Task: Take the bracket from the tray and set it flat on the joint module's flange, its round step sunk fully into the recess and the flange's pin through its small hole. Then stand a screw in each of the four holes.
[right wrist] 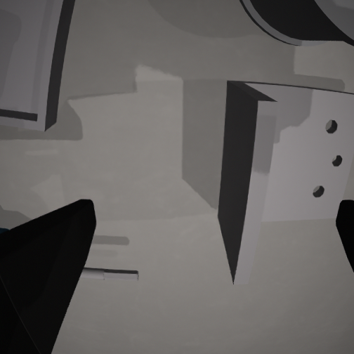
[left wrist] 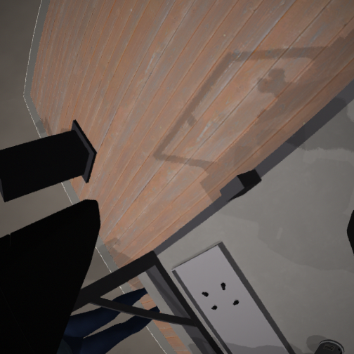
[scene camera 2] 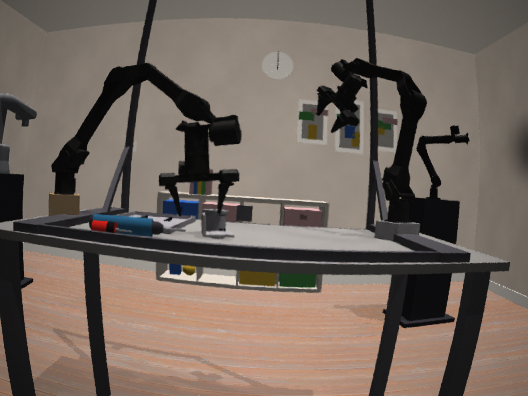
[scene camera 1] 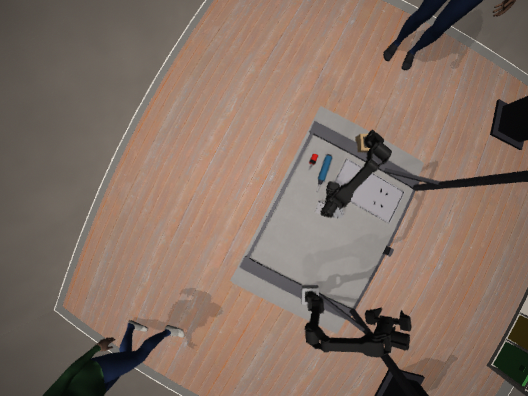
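Pixels of known places: left gripper, between the fingertips: (scene camera 2: 324,123) (scene camera 1: 391,309); right gripper, between the fingertips: (scene camera 2: 199,215) (scene camera 1: 325,201); left arm's base, origin of its link: (scene camera 2: 398,222) (scene camera 1: 310,296); right arm's base, origin of its link: (scene camera 2: 63,193) (scene camera 1: 369,141).
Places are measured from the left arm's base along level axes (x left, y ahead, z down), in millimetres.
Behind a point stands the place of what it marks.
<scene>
The grey bracket (scene camera 2: 222,235) {x -34, y 518, z 38 mm} (right wrist: 295,200) rests on the table beside the joint module (scene camera 2: 216,220) {x -124, y 498, z 13 mm} (left wrist: 331,346) (right wrist: 305,20), apart from it in the right wrist view. One wall stands upright and its holed plate lies low. My right gripper (scene camera 1: 328,206) {x -78, y 560, z -1 mm} (scene camera 2: 199,214) {x -78, y 560, z -1 mm} (right wrist: 221,213) is open and empty, pointing down just above the bracket, its fingertips either side of the upright wall. The arm hides most of the module in scene camera 1. Several dark screws (scene camera 1: 381,191) {x -436, y 618, z 35 mm} (left wrist: 223,286) stand in the tray (scene camera 1: 370,201) {x -369, y 558, z 46 mm} (left wrist: 200,267) (right wrist: 30,60). My left gripper (scene camera 1: 387,316) {x -331, y 58, z -294 mm} (scene camera 2: 327,121) {x -331, y 58, z -294 mm} is open and empty, high up.
A blue screwdriver (scene camera 1: 325,167) {x -83, y 755, z 10 mm} (scene camera 2: 130,225) {x -57, y 737, z 26 mm} and a red one (scene camera 1: 313,158) {x -15, y 809, z 16 mm} (scene camera 2: 103,226) {x -4, y 812, z 26 mm} lie beside the tray. A screwdriver shaft (right wrist: 120,274) shows near my right gripper's finger. Dark rails (scene camera 1: 280,280) {x 176, y 88, z 30 mm} (scene camera 2: 250,250) edge the table, and frame posts (scene camera 2: 371,115) {x -280, y -111, z -348 mm} rise behind it.
</scene>
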